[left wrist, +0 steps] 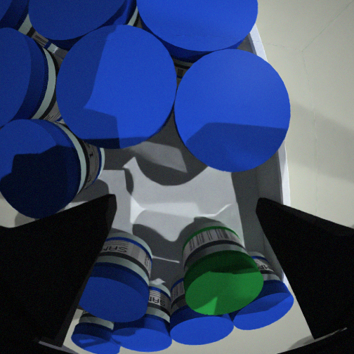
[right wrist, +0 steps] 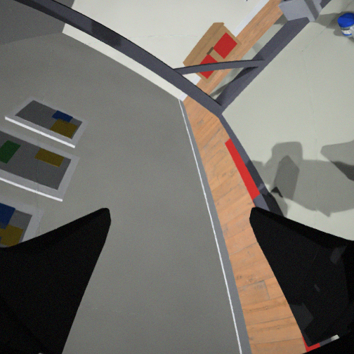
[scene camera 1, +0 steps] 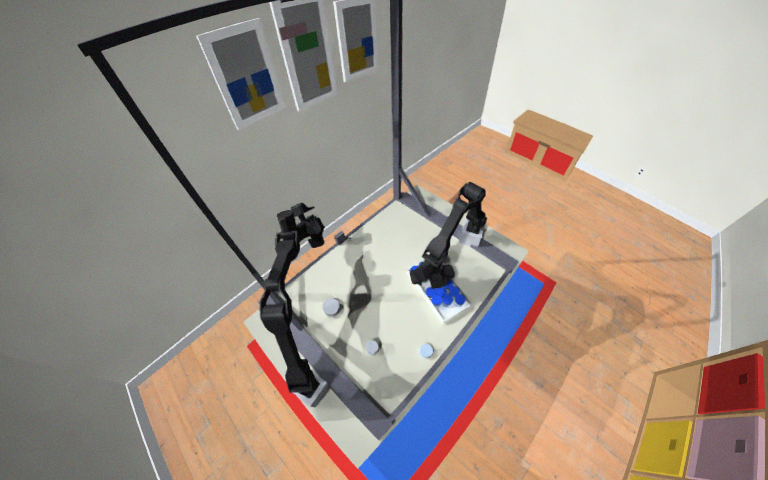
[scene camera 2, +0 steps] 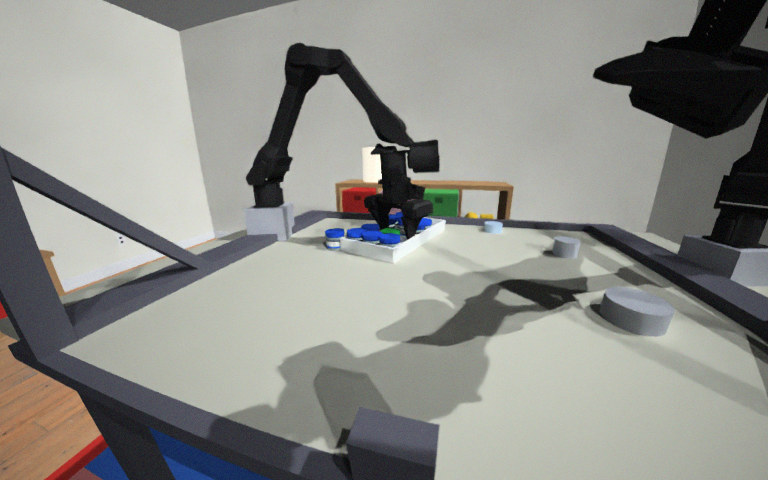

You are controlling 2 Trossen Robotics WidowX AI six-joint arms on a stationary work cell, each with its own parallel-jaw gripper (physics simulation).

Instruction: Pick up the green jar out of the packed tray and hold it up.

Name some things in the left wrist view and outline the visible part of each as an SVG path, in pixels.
My left gripper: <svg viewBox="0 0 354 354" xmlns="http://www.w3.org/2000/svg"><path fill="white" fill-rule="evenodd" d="M259 197L255 210L256 216L294 292L296 301L299 303L313 339L346 327L346 329L324 339L276 354L354 354L354 228L313 216L313 214L280 204L272 199ZM114 194L108 193L50 216L15 227L7 228L0 225L0 354L73 354L39 343L39 341L44 341L58 347L63 345L88 277L110 231L114 214L117 210Z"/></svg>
A green jar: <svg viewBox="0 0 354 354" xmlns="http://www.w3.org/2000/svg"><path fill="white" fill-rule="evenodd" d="M211 221L195 226L184 237L182 244L183 288L185 302L192 310L206 315L221 315L238 310L253 301L263 287L263 276L235 231L225 223Z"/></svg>
